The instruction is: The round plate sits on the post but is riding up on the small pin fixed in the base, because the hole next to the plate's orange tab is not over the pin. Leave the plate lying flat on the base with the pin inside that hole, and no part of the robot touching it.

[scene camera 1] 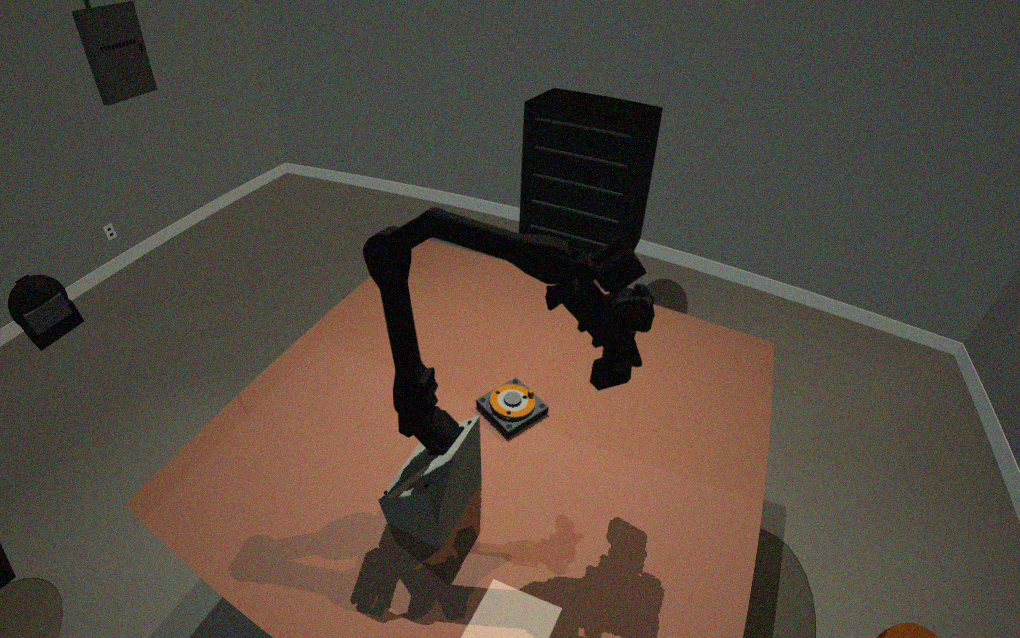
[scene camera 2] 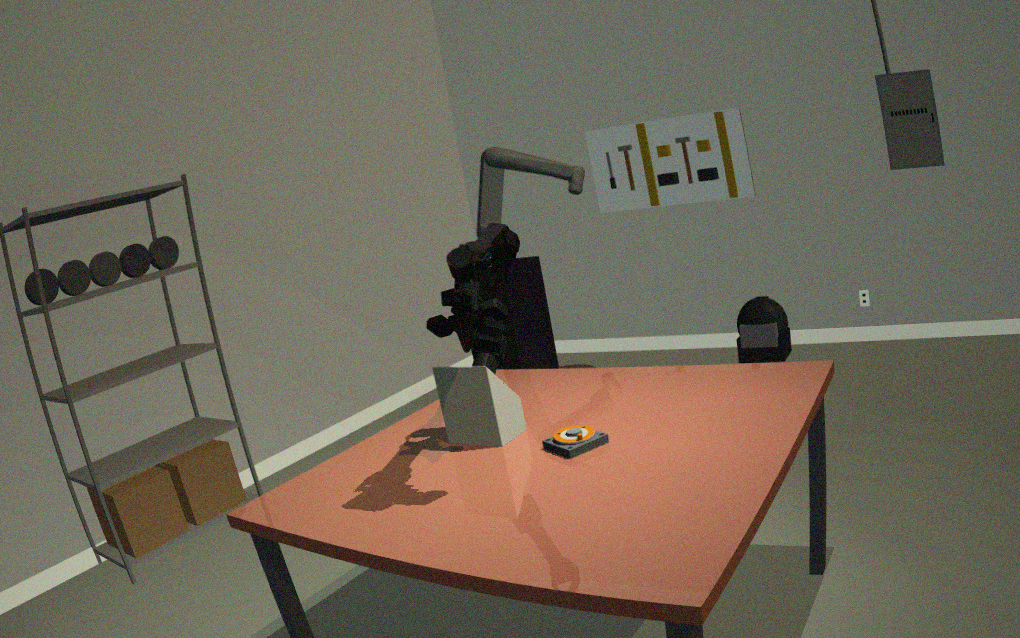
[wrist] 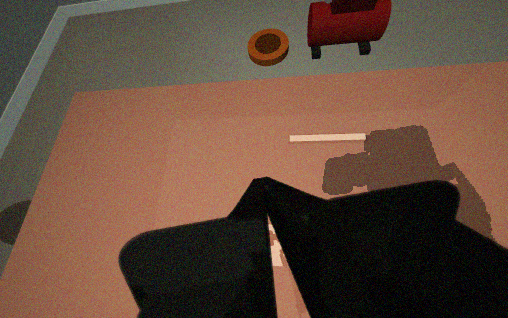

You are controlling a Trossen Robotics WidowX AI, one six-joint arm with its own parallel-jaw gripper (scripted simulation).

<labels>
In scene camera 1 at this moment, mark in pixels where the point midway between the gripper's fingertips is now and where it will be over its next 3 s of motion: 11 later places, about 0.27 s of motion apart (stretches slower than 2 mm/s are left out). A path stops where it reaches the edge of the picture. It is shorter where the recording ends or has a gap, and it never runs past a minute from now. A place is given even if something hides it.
My gripper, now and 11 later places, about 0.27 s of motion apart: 639,365; 610,355; 573,359; 539,370; 531,374; 529,383; 529,387; 531,389; 532,390; 533,392; 534,394; 534,395
</labels>
